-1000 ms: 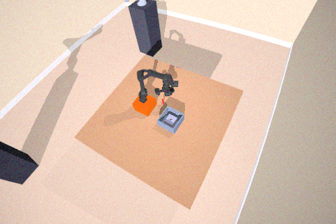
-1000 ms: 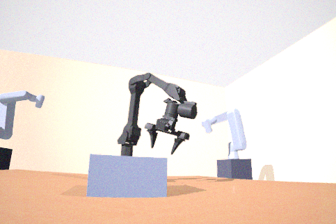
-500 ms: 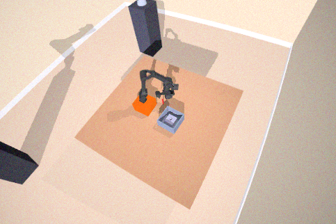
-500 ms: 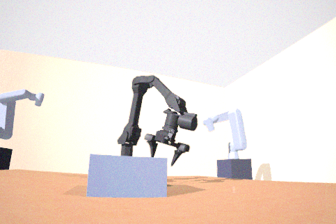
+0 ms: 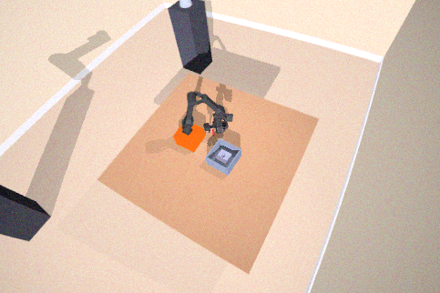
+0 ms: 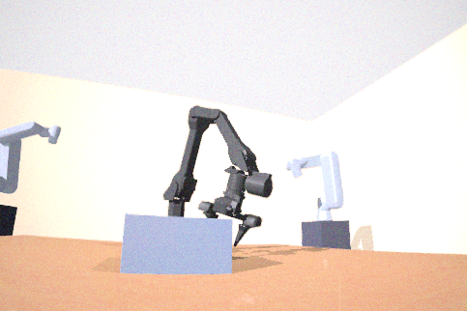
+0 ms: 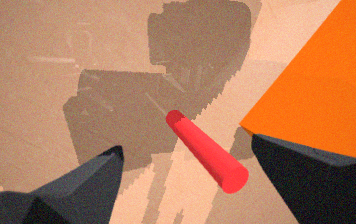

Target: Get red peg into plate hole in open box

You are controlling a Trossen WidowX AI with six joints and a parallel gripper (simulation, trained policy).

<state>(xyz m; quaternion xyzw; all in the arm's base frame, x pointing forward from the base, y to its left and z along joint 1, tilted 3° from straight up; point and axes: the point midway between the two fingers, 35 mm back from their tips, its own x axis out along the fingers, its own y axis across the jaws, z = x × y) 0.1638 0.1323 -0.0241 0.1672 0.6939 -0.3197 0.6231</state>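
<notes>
The red peg is 10 mm to the right of my gripper tip. Round my gripper tip: grey box 190 mm ahead, 150 mm to the right, 20 mm below.
</notes>
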